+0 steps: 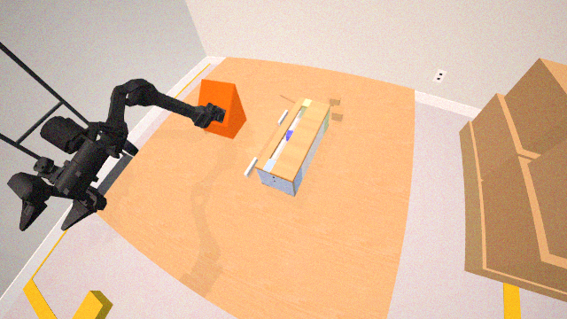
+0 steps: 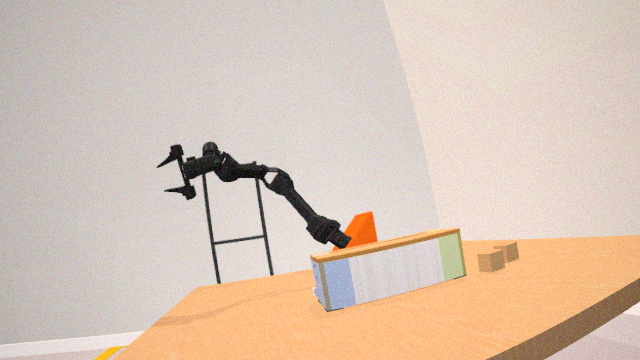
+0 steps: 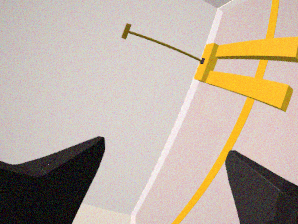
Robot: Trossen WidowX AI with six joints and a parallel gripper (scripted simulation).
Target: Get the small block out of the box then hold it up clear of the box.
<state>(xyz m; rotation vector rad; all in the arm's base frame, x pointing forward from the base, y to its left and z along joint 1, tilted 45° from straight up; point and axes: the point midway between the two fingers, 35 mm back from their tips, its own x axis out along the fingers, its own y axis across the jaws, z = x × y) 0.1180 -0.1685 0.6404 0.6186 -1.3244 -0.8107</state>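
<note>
My gripper tip is 66 cm to the right of the blue block, 35 cm above it and 18 cm short of it. From my gripper tip the other things lie so: long wooden box 65 cm to the left, 38 cm below, 17 cm ahead.
</note>
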